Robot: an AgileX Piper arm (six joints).
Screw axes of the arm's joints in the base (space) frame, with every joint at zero. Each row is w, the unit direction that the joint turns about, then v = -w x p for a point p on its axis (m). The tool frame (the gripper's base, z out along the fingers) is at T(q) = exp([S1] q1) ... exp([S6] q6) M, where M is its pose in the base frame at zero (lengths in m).
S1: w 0 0 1 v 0 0 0
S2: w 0 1 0 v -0.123 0 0
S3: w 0 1 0 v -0.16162 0 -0.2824
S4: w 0.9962 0 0.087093 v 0 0.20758 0
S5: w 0 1 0 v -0.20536 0 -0.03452
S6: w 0.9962 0 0.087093 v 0 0.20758 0
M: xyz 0.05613 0 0.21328 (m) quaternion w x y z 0.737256 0 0.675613 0
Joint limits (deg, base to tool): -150..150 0..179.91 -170..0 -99.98..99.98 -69.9..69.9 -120..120
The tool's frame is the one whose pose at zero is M.
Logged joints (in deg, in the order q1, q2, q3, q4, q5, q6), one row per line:
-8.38, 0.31, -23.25, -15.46, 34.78, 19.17
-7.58, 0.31, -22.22, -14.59, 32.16, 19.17
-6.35, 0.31, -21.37, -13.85, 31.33, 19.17
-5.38, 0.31, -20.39, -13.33, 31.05, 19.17
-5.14, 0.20, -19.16, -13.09, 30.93, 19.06
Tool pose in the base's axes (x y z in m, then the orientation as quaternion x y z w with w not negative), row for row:
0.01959, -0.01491, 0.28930, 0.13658, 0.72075, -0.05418, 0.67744
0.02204, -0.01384, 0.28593, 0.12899, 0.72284, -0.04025, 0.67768
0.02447, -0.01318, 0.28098, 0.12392, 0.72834, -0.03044, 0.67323
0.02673, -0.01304, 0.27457, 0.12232, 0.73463, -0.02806, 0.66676
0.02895, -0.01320, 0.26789, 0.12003, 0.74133, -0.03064, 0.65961
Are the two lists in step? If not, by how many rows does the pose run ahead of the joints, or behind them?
The pose runs 1 row ahead of the joints: the pose in row i belongs to the joints in row i + 1.
